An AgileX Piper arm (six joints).
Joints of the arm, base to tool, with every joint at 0 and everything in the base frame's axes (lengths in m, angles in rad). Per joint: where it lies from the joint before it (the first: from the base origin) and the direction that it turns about. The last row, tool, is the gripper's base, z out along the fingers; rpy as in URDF.
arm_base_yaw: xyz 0 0 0.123 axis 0 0 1
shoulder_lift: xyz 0 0 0 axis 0 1 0
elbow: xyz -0.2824 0 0.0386 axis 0 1 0
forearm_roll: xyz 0.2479 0 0.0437 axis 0.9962 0 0.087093
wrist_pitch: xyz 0 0 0 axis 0 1 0
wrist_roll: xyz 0.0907 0 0.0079 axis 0.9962 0 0.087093
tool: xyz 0 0 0 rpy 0 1.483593 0
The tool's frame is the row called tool.
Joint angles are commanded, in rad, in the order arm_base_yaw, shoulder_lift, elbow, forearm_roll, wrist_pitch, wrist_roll. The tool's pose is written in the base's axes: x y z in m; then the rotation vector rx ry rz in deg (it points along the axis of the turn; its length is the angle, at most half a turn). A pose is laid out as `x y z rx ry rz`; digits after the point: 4 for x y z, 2 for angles.
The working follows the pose.
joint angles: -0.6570, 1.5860, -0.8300, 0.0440, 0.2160, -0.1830
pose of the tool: 0.2467 -0.1892 0.1961 36.17 137.72 -19.12
Where each joint sits with the arm in this pose, in the base's axes (m; each line is computed from the numbers above, not from the rounded line before):
arm_base_yaw: 0.0000 0.0000 0.1230
shoulder_lift: 0.0000 0.0000 0.1230
elbow: 0.0340 -0.0262 0.4048
forearm_roll: 0.2005 -0.1547 0.2665
wrist_pitch: 0.2005 -0.1547 0.2665
wrist_roll: 0.2467 -0.1892 0.1961
the tool: 0.2467 -0.1892 0.1961

